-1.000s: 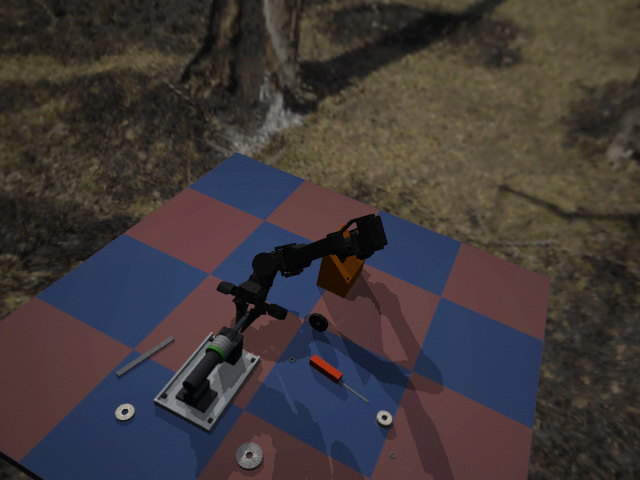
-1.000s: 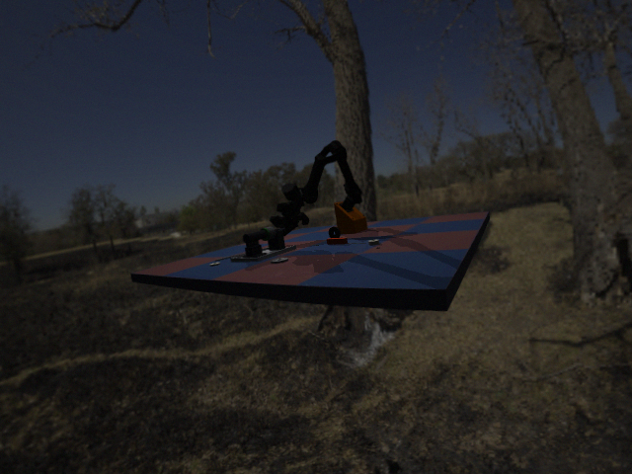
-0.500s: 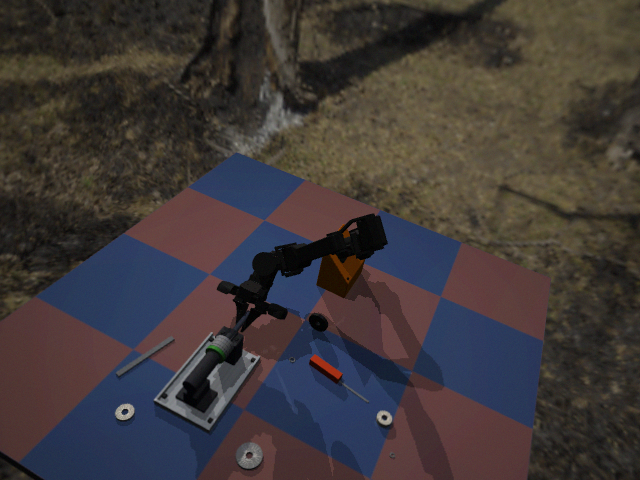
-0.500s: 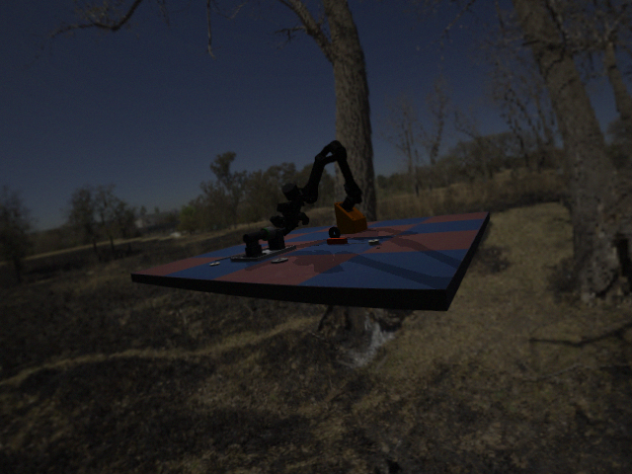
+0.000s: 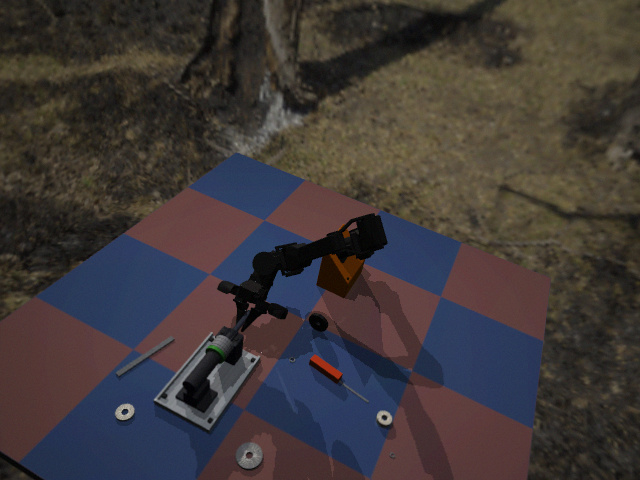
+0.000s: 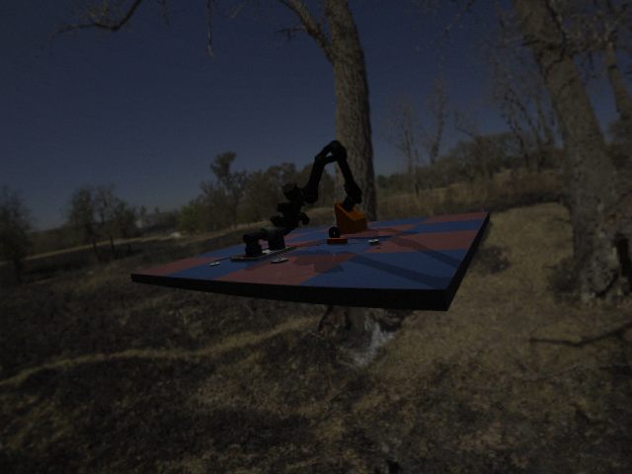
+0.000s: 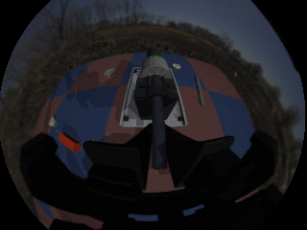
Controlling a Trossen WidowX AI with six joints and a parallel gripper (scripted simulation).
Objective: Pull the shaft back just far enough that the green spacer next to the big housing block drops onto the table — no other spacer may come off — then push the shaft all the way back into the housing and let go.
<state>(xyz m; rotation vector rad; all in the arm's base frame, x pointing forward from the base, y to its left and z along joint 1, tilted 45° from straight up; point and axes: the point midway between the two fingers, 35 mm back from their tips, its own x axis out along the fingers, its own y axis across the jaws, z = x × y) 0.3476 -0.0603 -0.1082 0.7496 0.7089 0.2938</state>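
Right now the dark shaft is 30 mm ahead of my gripper tip and 20 mm above it. The rest, counted from my gripper tip: grey bar: 150 mm ahead, 170 mm to the right, 50 mm below; then green spacer: 110 mm ahead, 20 mm above; then black wheel: 160 mm behind, 160 mm to the left, 30 mm below.
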